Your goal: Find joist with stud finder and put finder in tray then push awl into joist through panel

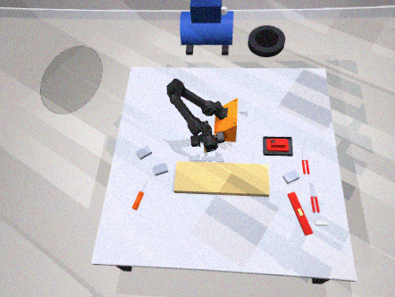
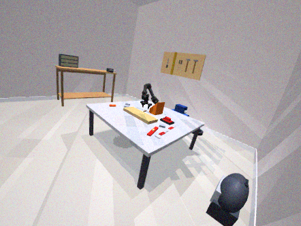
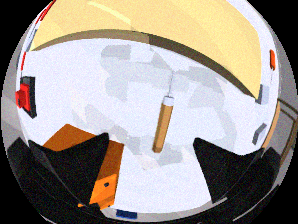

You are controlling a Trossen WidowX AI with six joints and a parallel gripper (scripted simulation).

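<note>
Right now the awl is 2 cm ahead of my gripper tip, 1 cm to the right of it and 5 cm below it. From my gripper tip the other things lie so: red stud finder (5 cm behind, 39 cm to the left, 1 cm below); red level (35 cm ahead, 51 cm to the left, 4 cm below); black tray (4 cm behind, 40 cm to the left, 4 cm below).
</note>
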